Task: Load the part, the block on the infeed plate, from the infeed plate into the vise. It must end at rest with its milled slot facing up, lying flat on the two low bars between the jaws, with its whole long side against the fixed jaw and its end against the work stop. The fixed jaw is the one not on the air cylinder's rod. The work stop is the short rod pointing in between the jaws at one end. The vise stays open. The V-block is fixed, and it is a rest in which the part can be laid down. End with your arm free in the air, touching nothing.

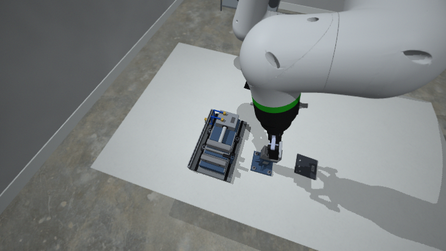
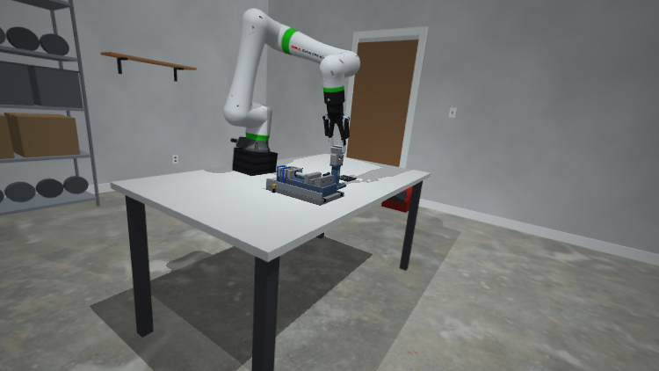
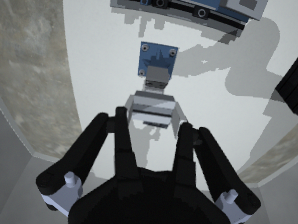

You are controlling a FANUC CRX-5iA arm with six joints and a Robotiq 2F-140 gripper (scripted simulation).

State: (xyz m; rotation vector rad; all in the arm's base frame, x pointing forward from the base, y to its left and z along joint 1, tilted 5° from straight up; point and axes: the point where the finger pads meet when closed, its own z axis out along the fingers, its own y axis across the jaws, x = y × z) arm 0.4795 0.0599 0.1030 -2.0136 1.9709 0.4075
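My hand is 1 cm to the right of the part and 2 cm above it. The rest, counted from my hand: air cylinder rod: 5 cm behind, 20 cm to the right, 13 cm below; then vise: 3 cm behind, 20 cm to the right, 17 cm below; then air cylinder: 12 cm behind, 20 cm to the right, 13 cm below.
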